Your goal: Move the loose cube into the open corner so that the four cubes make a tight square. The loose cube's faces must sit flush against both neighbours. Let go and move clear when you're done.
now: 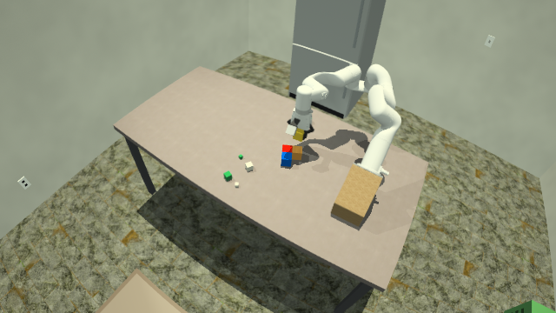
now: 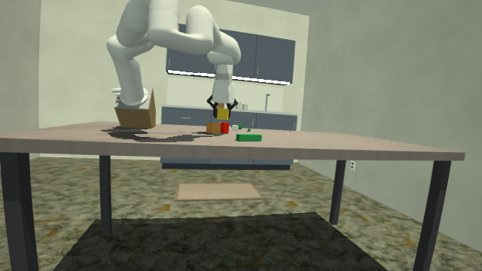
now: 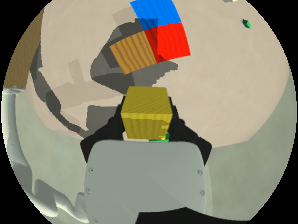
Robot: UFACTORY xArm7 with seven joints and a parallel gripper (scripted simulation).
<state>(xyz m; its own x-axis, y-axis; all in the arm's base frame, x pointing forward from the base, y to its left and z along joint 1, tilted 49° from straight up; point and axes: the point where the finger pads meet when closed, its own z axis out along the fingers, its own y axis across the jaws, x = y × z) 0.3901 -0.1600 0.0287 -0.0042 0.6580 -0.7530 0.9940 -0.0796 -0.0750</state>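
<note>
The orange cube lies 2 cm behind my hand, 7 cm to the left of it and 7 cm below it. Also, from my hand: red cube 3 cm ahead, 9 cm to the left, 7 cm below; yellow cube right at my hand; blue cube 1 cm ahead, 13 cm to the left, 7 cm below.
</note>
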